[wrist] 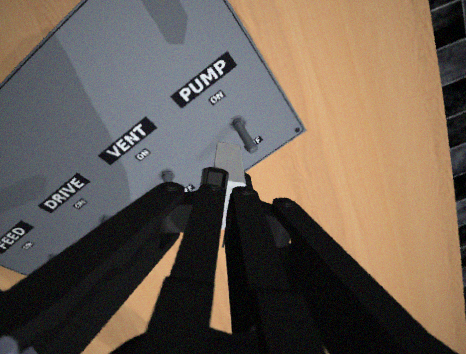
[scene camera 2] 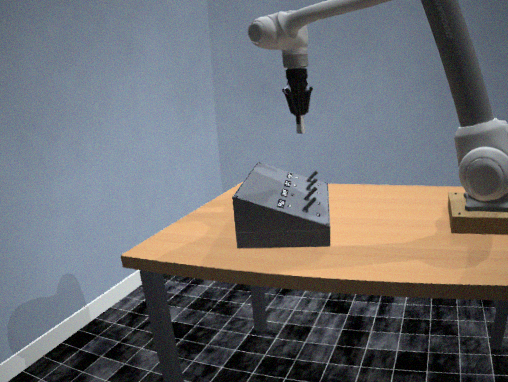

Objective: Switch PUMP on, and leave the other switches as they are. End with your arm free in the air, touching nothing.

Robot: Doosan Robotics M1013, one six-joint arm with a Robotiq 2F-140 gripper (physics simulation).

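Places are measured from the arm's base along level axes (x ahead, y left, z up), in millimetres.
Pixels of known places: gripper, fingertip midpoint: (wrist: pixel 225 161) (scene camera 2: pixel 301 133); arm's base at its link origin: (scene camera 2: pixel 490 203).
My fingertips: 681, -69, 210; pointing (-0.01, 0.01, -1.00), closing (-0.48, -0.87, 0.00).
Observation:
Ahead of a thing's pixels: the offset from my fingertips to its top centre, as dx, dy, dz. "*": to the spot under its first point. Level surfaces: height alone.
A grey sloped switch box (scene camera 2: pixel 280 220) (wrist: pixel 125 75) stands on the table. In the wrist view its labels read PUMP {* +49, +10, -154} (wrist: pixel 203 80), VENT, DRIVE and FEED. The PUMP lever {-31, -14, -138} (wrist: pixel 244 134) leans away from its ON mark, its tip partly over the OFF mark. In the scene view the levers lean the same way, towards the low edge. The VENT lever {-66, +101, -138} (wrist: pixel 167 176) is partly hidden by the gripper; the DRIVE and FEED levers are mostly hidden in the wrist view. My gripper (scene camera 2: pixel 300 125) (wrist: pixel 225 161) is shut and empty, pointing down in the air above the box, touching nothing.
The wooden table {dz -264} (scene camera 2: pixel 200 250) (wrist: pixel 360 150) carries the box and, at the right, the arm's base on a wooden block (scene camera 2: pixel 475 224). The arm reaches in from the upper right. Blue walls stand behind and to the left. Dark tiled floor lies below.

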